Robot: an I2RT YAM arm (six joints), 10 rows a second.
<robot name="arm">
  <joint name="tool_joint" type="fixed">
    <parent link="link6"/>
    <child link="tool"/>
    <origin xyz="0 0 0" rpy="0 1.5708 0"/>
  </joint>
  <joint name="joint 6" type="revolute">
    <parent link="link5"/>
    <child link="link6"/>
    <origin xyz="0.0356 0 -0.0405"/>
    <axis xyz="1 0 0"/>
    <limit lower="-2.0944" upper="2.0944"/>
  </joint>
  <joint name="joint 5" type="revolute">
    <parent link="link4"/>
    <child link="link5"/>
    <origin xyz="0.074 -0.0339 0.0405"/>
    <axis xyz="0 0 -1"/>
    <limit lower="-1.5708" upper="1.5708"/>
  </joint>
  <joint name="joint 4" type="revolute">
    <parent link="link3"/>
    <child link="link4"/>
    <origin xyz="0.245 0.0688 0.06"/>
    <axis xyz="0 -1 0"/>
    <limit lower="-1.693" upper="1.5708"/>
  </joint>
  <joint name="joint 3" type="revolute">
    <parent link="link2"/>
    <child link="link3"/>
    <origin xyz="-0.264 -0.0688 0"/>
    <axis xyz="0 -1 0"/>
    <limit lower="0" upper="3.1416"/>
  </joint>
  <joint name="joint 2" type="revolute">
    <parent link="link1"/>
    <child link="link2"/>
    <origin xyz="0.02 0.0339 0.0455"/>
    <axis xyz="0 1 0"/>
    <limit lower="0" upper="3.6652"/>
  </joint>
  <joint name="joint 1" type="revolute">
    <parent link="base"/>
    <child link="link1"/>
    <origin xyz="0 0 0.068"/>
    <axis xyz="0 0 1"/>
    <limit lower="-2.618" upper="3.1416"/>
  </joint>
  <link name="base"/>
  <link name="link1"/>
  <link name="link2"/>
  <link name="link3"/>
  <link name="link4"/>
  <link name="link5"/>
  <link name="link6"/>
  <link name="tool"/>
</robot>
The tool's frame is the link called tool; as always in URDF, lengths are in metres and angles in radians.
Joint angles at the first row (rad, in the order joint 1, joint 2, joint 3, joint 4, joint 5, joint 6):
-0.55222, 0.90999, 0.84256, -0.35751, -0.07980, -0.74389
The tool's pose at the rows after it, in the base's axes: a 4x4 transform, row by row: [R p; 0 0 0 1], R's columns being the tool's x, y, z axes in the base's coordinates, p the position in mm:
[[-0.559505, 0.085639, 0.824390, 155.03], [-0.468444, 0.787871, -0.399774, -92.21], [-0.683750, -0.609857, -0.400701, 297.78], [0, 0, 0, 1]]
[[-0.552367, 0.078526, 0.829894, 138.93], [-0.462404, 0.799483, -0.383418, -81.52], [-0.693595, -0.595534, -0.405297, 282.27], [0, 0, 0, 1]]
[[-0.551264, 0.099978, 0.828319, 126.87], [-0.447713, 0.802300, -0.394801, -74.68], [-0.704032, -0.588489, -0.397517, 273.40], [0, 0, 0, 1]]
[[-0.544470, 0.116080, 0.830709, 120.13], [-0.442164, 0.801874, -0.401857, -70.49], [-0.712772, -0.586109, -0.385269, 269.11], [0, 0, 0, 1]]
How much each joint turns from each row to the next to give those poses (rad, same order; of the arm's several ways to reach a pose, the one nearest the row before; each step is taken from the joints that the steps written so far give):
-0.00309, -0.13347, -0.13362, 0.01082, -0.01527, -0.02616
-0.00002, -0.10288, -0.08123, -0.02748, -0.01691, 0.01070
-0.00151, -0.08126, -0.05072, -0.02155, 0.00919, 0.01841
0.00153, -0.05066, -0.02772, -0.00929, 0.00616, 0.01227

